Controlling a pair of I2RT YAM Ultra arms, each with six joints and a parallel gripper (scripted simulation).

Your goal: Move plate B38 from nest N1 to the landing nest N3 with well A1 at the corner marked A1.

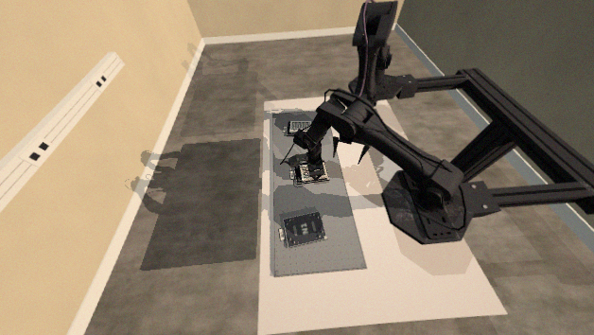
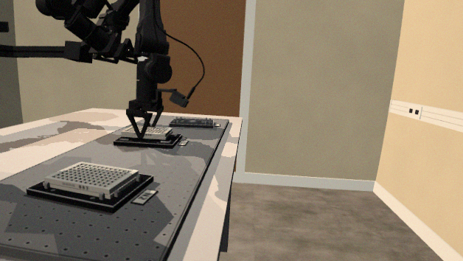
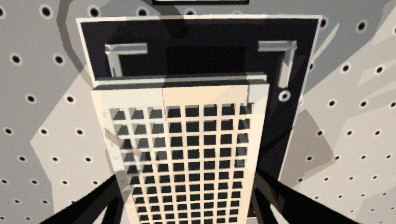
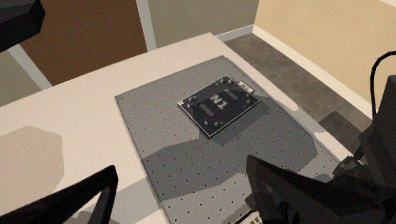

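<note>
Now: left hand 3 cm to the left of the grey perforated deck, 3 cm above it and 2 cm short of it. From my left hand the other things lie so: plate (32 cm to the right, 6 cm ahead, 1 cm below).
</note>
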